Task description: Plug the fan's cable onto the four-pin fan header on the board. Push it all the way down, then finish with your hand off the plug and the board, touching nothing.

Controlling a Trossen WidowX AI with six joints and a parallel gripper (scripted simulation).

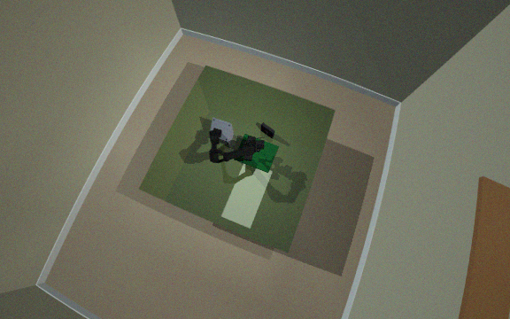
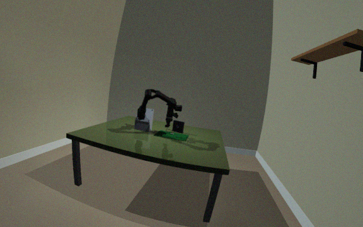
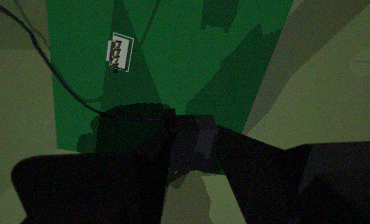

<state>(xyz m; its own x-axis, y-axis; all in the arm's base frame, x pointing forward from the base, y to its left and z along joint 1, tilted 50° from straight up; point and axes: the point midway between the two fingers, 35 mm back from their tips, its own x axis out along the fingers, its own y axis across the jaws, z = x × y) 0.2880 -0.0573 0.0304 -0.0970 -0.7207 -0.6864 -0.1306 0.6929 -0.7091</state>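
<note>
The four-pin header lies 90 mm below my gripper tip, 80 mm to the left of it and 40 mm ahead of it. Also, from my gripper tip: green board (110 mm below, 50 mm ahead, 30 mm to the left); black fan (220 mm to the left, 80 mm ahead, 30 mm below); dark plug (10 mm behind).
</note>
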